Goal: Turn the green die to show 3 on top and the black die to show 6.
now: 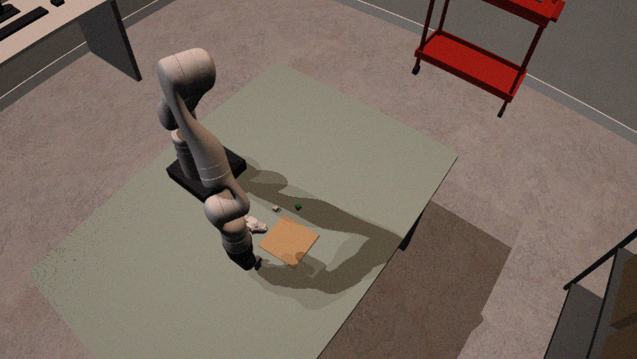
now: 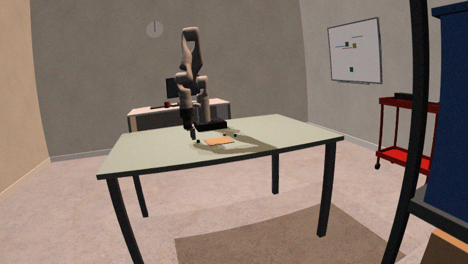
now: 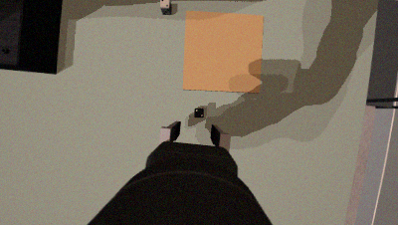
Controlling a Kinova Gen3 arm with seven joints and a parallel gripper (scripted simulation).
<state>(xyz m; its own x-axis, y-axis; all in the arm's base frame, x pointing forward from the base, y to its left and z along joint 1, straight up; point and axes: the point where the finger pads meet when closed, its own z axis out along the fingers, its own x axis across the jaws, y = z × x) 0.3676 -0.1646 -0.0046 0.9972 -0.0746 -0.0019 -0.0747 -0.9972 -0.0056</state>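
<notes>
Now: the black die 30 mm to the left of my hand and 40 mm below it. Also, from my hand: green die (260 mm to the left, 40 mm below); then white die (60 mm behind, 210 mm to the left, 40 mm below); then orange mat (50 mm ahead, 140 mm to the left, 40 mm below).
</notes>
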